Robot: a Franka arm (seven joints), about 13 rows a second.
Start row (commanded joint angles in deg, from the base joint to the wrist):
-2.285 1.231 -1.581 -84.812 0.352 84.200 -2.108
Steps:
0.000 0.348 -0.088 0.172 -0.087 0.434 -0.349
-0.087 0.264 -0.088 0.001 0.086 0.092 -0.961
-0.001 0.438 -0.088 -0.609 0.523 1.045 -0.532
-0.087 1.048 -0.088 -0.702 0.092 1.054 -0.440
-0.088 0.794 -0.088 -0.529 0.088 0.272 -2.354
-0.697 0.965 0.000 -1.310 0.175 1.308 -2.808
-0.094 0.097 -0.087 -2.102 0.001 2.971 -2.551
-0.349 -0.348 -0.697 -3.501 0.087 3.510 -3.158
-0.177 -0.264 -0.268 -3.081 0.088 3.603 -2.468
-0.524 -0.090 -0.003 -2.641 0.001 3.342 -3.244
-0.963 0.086 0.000 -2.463 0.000 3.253 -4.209
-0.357 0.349 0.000 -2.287 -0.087 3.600 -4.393
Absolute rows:
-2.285 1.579 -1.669 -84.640 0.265 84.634 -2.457
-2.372 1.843 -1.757 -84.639 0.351 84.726 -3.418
-2.373 2.281 -1.845 -85.248 0.874 85.771 -3.950
-2.460 3.329 -1.933 -85.950 0.966 86.825 -4.390
-2.548 4.123 -2.021 -86.479 1.054 87.097 -6.744
-3.245 5.088 -2.021 -87.789 1.229 88.405 -9.552
-3.339 5.185 -2.108 -89.891 1.230 91.376 -12.103
-3.688 4.837 -2.805 -93.392 1.317 94.886 -15.261
-3.865 4.573 -3.073 -96.473 1.405 98.489 -17.729
-4.389 4.483 -3.076 -99.114 1.406 101.831 -20.973
-5.352 4.569 -3.076 -101.577 1.406 105.084 -25.182
-5.709 4.918 -3.076 -103.864 1.319 108.684 -29.575

